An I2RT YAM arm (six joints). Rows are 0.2 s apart.
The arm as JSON. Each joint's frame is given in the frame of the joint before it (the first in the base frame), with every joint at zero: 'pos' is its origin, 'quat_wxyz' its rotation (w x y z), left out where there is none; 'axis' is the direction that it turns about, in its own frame. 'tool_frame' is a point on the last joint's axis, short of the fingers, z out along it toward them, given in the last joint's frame.
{
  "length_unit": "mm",
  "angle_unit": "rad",
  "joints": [
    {
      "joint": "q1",
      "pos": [
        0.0,
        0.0,
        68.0
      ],
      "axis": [
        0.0,
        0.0,
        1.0
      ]
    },
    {
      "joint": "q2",
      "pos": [
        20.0,
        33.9,
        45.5
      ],
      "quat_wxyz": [
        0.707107,
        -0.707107,
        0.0,
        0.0
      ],
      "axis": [
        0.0,
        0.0,
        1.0
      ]
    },
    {
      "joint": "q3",
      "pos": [
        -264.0,
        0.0,
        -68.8
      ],
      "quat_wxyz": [
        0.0,
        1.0,
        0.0,
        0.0
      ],
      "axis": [
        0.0,
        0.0,
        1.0
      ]
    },
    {
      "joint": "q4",
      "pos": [
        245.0,
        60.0,
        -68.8
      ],
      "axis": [
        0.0,
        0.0,
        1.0
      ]
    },
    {
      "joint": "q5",
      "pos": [
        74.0,
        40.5,
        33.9
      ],
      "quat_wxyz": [
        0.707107,
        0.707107,
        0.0,
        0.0
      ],
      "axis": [
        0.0,
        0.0,
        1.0
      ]
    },
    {
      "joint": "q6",
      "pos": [
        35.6,
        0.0,
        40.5
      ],
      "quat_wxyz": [
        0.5,
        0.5,
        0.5,
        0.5
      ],
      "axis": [
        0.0,
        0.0,
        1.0
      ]
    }
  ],
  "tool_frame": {
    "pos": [
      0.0,
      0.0,
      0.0
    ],
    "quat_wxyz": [
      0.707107,
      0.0,
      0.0,
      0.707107
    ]
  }
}
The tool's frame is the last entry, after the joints.
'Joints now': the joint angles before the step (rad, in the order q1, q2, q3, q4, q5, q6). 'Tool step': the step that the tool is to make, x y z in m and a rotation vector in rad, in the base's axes. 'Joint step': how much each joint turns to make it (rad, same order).
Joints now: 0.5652 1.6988 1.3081 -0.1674 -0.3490 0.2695
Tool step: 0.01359 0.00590 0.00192 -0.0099 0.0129 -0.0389
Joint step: -0.0031 0.0542 0.0752 -0.0310 0.0311 0.0189
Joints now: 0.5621 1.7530 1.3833 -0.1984 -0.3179 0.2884
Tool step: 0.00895 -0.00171 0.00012 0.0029 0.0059 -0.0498
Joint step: -0.0126 0.0229 0.0271 0.0000 0.0284 0.0258
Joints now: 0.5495 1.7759 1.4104 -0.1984 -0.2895 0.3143
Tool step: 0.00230 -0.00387 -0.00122 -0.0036 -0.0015 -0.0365
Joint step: -0.0087 -0.0012 -0.0068 0.0083 0.0255 0.0120
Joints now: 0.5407 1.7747 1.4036 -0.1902 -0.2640 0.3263
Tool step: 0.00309 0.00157 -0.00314 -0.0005 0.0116 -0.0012
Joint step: -0.0008 0.0162 0.0104 -0.0031 -0.0026 0.0051
